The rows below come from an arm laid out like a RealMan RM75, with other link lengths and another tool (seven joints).
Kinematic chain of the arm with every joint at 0, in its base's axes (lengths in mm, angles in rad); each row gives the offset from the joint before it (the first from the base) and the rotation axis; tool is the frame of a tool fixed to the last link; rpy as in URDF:
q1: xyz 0 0 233.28 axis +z
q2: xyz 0 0 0 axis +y
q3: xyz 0 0 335.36 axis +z
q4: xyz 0 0 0 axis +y
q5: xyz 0 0 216.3 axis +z
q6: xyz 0 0 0 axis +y
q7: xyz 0 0 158.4 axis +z
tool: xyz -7 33 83 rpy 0 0.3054 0.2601
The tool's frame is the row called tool.
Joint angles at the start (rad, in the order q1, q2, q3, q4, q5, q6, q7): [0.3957 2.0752 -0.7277 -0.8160 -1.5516 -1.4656 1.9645]
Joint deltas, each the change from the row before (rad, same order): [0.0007 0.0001 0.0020 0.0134 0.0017 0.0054 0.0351]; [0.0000 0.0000 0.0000 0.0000 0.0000 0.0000 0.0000]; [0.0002 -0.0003 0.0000 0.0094 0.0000 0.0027 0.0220]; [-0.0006 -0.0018 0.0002 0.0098 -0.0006 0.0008 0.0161]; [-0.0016 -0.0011 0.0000 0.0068 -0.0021 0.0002 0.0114]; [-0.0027 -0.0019 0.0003 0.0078 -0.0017 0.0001 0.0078]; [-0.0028 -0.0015 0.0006 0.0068 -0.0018 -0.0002 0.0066]
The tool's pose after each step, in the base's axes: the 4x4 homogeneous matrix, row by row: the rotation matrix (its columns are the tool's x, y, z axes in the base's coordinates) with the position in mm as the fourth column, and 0 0 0 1 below. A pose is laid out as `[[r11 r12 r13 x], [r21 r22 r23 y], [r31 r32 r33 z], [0 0 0 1]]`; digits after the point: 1 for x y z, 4 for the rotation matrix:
[[0.1250 -0.8511 -0.5099 249.0], [-0.8226 -0.3763 0.4264 425.2], [-0.5548 0.3661 -0.7471 -20.3], [0 0 0 1]]
[[0.1250 -0.8511 -0.5099 249.0], [-0.8226 -0.3763 0.4264 425.2], [-0.5548 0.3661 -0.7471 -20.3], [0 0 0 1]]
[[0.0986 -0.8511 -0.5156 250.6], [-0.8332 -0.3539 0.4248 425.8], [-0.5440 0.3877 -0.7441 -21.1], [0 0 0 1]]
[[0.0778 -0.8511 -0.5191 252.8], [-0.8418 -0.3351 0.4232 425.9], [-0.5342 0.4041 -0.7425 -21.7], [0 0 0 1]]
[[0.0629 -0.8516 -0.5204 254.9], [-0.8483 -0.3203 0.4217 425.5], [-0.5258 0.4149 -0.7425 -22.6], [0 0 0 1]]
[[0.0493 -0.8526 -0.5203 257.7], [-0.8534 -0.3065 0.4215 424.7], [-0.5189 0.4232 -0.7427 -23.3], [0 0 0 1]]
[[0.0371 -0.8534 -0.5200 260.4], [-0.8578 -0.2942 0.4216 423.9], [-0.5127 0.4304 -0.7429 -23.9], [0 0 0 1]]

